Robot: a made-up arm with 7 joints.
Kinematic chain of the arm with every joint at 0, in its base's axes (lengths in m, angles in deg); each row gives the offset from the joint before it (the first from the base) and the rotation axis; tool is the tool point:
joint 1: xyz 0 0 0.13 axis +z
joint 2: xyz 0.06 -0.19 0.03 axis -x
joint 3: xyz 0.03 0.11 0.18 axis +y
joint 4: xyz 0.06 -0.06 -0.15 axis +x
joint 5: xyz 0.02 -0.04 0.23 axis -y
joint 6: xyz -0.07 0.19 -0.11 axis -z
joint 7: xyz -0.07 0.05 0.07 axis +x
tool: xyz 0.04 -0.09 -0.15
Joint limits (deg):
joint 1: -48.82..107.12
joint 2: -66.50..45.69
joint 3: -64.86..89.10
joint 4: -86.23..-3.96
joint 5: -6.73..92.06
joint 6: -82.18..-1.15
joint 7: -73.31..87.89
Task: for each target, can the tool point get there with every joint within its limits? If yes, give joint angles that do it. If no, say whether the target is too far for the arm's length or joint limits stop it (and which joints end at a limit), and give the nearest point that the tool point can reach.
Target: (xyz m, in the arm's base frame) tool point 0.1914 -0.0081 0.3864
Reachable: yes | joints 34.93 -14.25 -13.11 -16.32 11.06 -33.96 -54.39
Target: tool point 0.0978 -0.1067 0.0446
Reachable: yes | joints -31.98 16.57 37.87 -22.60 51.92 -58.74 14.04
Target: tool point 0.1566 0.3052 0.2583
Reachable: yes | joints 74.54 -45.41 -50.79 -49.04 24.67 -53.35 51.89
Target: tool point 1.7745 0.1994 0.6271
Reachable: no: too far | nearest point 0.6794 0.0763 0.4395 | short by 1.118 m
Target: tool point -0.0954 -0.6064 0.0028
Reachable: no: joint limits stop it (at a limit: joint 1, joint 2, joint 4, joint 7) | nearest point -0.0120 -0.4485 -0.0200 | short by 0.180 m
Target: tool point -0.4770 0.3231 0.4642
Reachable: no: joint limits stop it (at a limit: joint 1, joint 3, joint 5, joint 6) | nearest point -0.3532 0.3001 0.4026 | short by 0.140 m
